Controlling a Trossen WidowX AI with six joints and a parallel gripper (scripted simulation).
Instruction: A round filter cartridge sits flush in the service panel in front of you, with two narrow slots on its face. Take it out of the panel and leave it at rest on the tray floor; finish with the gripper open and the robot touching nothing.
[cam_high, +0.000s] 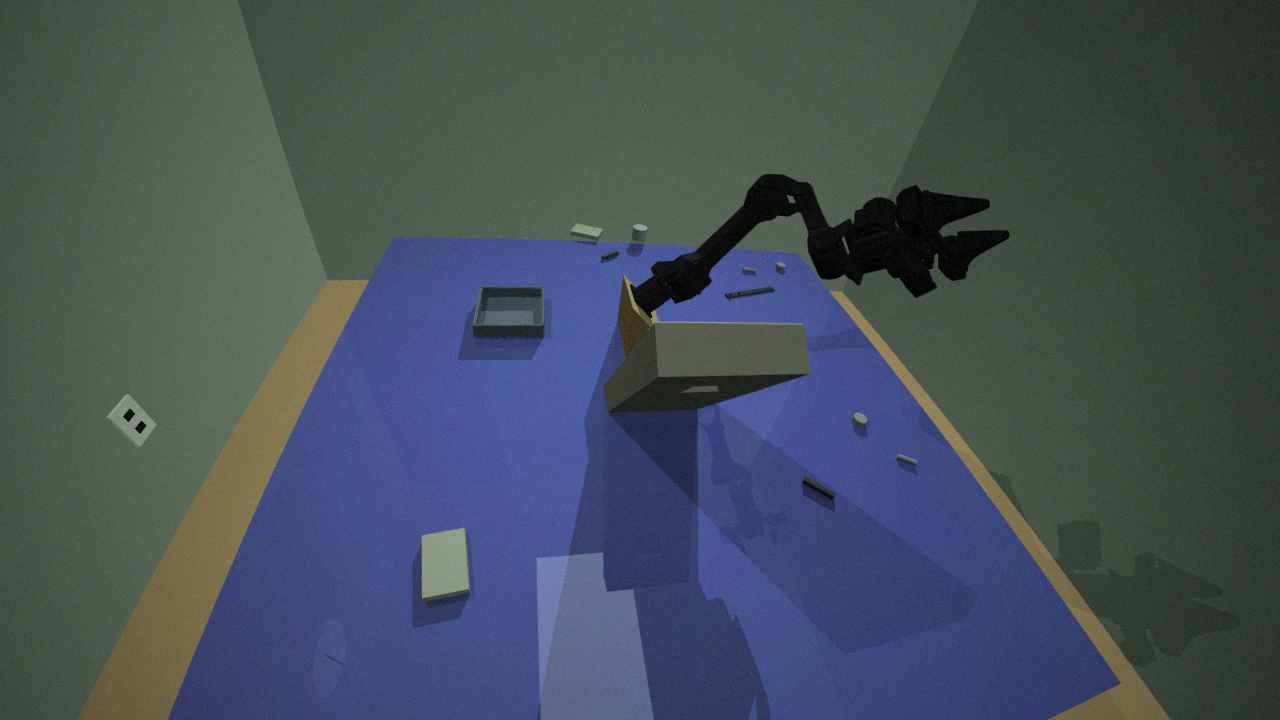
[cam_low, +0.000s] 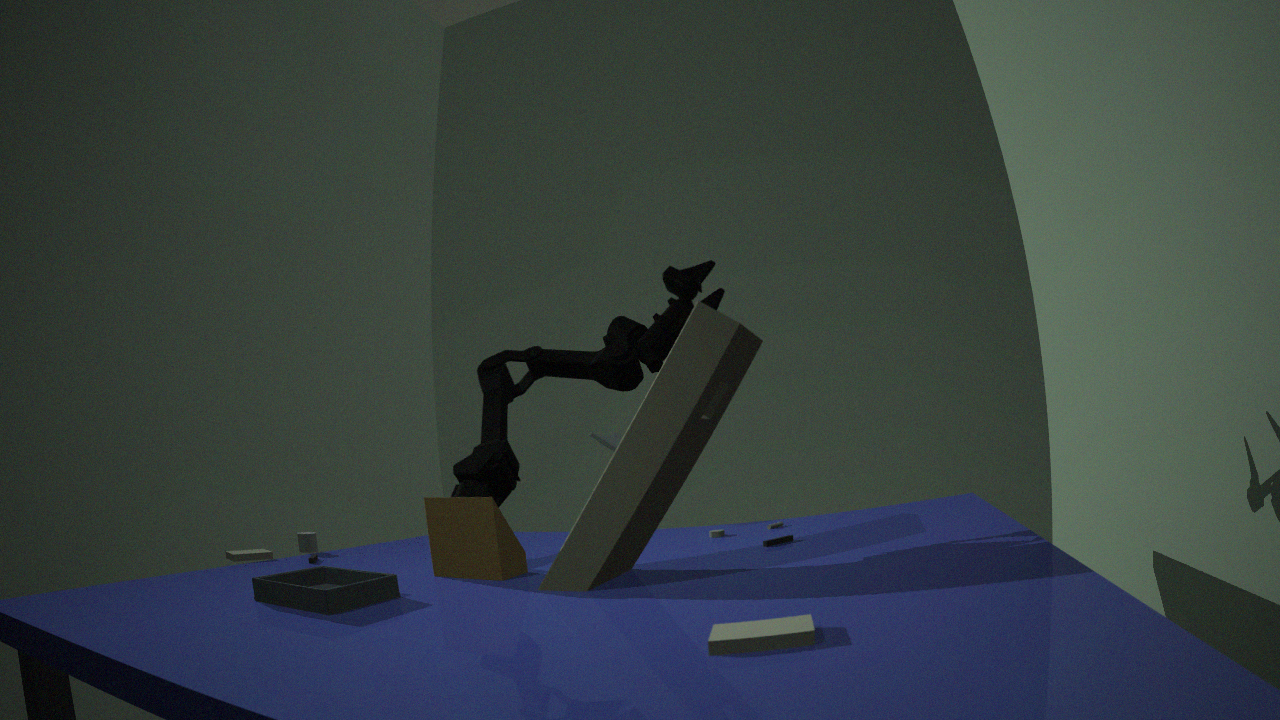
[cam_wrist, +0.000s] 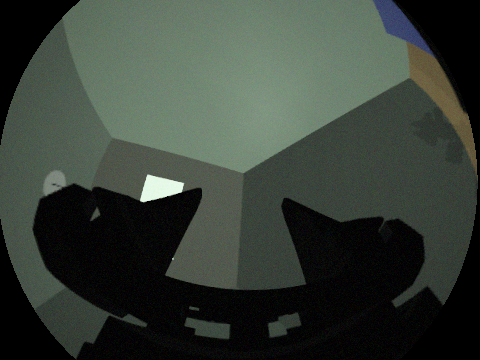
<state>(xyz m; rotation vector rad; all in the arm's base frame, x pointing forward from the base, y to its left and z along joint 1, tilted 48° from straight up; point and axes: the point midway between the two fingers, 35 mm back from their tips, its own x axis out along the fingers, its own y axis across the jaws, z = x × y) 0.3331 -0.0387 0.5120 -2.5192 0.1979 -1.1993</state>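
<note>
The round filter cartridge is 10 mm ahead of my gripper tip, 370 mm to the right of it and 230 mm below it. Round my gripper tip: dark tray (430 mm behind, 650 mm to the right, 480 mm below).
</note>
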